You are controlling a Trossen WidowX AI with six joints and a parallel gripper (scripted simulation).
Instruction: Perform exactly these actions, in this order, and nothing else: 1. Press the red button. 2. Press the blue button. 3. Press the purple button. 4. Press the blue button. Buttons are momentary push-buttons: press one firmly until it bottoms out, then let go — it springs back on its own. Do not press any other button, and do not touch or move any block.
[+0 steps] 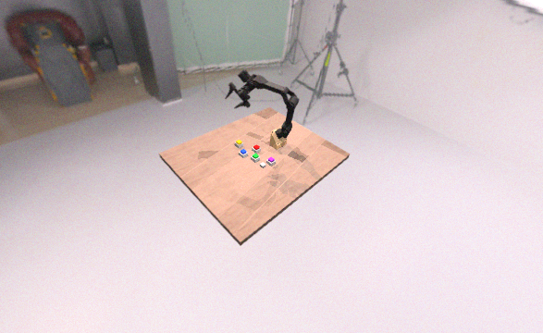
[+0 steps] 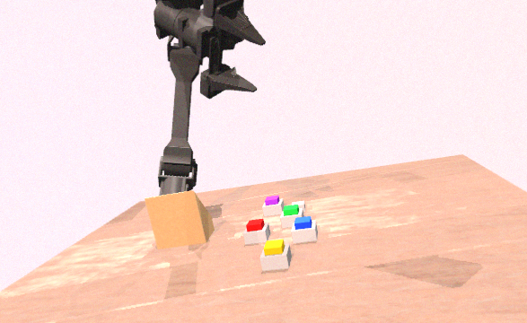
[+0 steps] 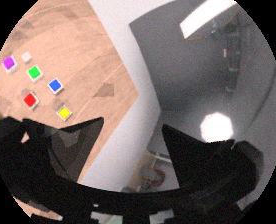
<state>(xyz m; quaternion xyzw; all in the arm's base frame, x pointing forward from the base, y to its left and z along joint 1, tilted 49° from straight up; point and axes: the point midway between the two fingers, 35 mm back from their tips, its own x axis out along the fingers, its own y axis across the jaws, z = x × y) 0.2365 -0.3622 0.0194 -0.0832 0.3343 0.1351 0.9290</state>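
Right now my gripper tip is 31 cm above the red button, 18 cm to the right of it and 9 cm past it. From my gripper tip the other things lie so: yellow button 31 cm below, 5 cm to the left, 4 cm behind; green button 31 cm below, 24 cm to the left, 1 cm behind; blue button 31 cm below, 15 cm to the left, 2 cm ahead.
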